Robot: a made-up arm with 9 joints.
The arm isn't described. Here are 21 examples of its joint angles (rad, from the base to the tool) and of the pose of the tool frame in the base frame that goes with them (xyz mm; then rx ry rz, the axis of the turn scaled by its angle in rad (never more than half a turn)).
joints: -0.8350 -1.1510 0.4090 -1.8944 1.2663 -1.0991 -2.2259 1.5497 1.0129
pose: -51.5 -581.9 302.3 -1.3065 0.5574 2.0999
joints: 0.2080 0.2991 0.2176 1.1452 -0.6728 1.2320 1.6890 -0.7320 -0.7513
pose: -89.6 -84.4 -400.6 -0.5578 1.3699 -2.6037
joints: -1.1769 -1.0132 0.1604 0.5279 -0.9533 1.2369 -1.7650 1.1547 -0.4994
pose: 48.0 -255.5 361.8 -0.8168 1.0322 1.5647
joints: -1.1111 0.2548 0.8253 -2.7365 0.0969 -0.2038 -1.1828 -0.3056 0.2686
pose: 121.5 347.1 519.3 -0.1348 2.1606 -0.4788
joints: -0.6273 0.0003 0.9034 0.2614 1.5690 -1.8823 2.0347 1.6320 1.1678
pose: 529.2 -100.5 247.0 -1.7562 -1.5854 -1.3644
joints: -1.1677 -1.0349 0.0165 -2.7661 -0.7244 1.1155 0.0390 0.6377 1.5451
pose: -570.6 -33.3 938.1 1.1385 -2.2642 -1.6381
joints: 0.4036 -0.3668 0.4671 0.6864 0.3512 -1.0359 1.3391 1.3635 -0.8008
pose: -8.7 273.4 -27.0 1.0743 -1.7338 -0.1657
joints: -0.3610 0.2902 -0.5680 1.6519 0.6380 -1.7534 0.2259 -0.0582 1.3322
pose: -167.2 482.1 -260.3 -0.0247 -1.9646 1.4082
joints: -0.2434 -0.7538 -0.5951 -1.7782 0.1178 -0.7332 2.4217 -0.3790 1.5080
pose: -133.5 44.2 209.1 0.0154 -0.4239 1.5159
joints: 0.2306 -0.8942 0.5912 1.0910 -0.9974 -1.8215 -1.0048 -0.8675 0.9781
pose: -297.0 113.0 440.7 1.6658 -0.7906 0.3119
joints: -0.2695 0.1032 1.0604 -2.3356 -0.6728 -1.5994 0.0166 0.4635 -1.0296
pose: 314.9 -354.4 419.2 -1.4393 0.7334 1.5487
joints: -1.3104 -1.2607 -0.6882 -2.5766 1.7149 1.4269 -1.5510 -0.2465 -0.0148
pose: 25.3 96.4 110.9 -0.6821 1.8845 -1.4650
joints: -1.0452 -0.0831 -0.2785 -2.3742 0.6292 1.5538 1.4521 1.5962 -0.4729
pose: 189.9 45.6 680.8 0.5385 1.4799 0.4429
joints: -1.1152 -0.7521 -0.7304 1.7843 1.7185 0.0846 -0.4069 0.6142 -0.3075
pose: -486.0 -35.3 218.9 -0.8718 0.6419 -0.3412
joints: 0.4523 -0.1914 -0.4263 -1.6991 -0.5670 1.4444 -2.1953 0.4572 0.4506
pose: 38.1 161.8 280.3 -1.9604 2.2068 0.1096
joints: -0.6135 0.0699 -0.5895 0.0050 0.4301 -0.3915 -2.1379 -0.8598 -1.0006
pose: 140.6 150.4 166.3 0.1119 2.9505 -0.1222
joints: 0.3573 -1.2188 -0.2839 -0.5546 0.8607 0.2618 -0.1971 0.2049 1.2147
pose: 131.1 427.9 10.6 -0.0954 1.1288 -0.2708
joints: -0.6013 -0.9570 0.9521 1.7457 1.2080 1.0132 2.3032 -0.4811 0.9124
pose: 124.9 -631.1 276.8 -2.2935 0.4251 -1.4611
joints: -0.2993 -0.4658 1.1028 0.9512 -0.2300 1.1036 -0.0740 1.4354 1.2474
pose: -62.2 353.2 -329.7 0.5833 -2.2739 0.8725
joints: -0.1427 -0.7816 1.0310 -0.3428 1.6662 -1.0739 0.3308 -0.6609 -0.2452
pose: -114.7 144.1 98.1 -1.1337 1.9067 -1.8583
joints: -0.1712 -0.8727 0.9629 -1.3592 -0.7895 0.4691 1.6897 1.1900 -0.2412
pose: 432.6 -549.7 -240.0 -1.6939 0.4735 -2.1829
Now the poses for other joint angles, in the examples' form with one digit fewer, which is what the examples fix.
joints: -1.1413 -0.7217 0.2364 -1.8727 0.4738 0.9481 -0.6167 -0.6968 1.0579
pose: 540 146 617 -1.258 -2.661 -0.252
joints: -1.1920 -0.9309 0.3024 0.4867 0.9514 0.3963 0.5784 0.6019 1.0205
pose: -529 384 299 -0.562 1.305 0.470
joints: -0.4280 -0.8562 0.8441 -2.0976 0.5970 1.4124 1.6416 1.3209 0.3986
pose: 198 -632 -52 -2.861 -0.460 -0.637
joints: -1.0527 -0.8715 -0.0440 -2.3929 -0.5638 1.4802 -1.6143 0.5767 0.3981
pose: -400 155 273 -1.254 1.246 -0.647
